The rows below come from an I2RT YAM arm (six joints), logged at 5 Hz.
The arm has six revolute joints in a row. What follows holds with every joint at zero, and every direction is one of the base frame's. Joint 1 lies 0.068 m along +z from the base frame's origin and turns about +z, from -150 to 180 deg. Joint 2 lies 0.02 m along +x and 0.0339 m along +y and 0.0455 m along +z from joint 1 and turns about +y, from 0 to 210 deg. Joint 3 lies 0.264 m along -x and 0.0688 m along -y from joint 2 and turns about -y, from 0 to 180 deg. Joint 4 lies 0.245 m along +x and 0.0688 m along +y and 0.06 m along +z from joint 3 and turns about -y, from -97 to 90 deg. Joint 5 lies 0.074 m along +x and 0.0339 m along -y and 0.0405 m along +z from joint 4 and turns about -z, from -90 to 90 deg. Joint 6 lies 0.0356 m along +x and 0.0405 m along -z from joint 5 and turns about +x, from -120 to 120 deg. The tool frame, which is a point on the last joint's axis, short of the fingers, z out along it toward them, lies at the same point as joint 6; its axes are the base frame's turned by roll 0, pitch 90 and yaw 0 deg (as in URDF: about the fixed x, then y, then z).
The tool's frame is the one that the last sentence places.
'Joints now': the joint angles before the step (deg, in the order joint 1, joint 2, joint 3, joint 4, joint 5, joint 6). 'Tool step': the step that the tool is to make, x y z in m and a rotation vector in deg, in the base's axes. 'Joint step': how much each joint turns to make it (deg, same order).
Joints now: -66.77 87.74 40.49 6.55 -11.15 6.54
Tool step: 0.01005 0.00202 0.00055 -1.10 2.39 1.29
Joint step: 2.16 0.43 0.70 -0.50 2.38 -1.45
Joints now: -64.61 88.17 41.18 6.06 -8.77 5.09
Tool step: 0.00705 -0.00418 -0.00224 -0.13 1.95 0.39
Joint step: 1.03 1.87 1.58 -0.58 1.68 -0.95
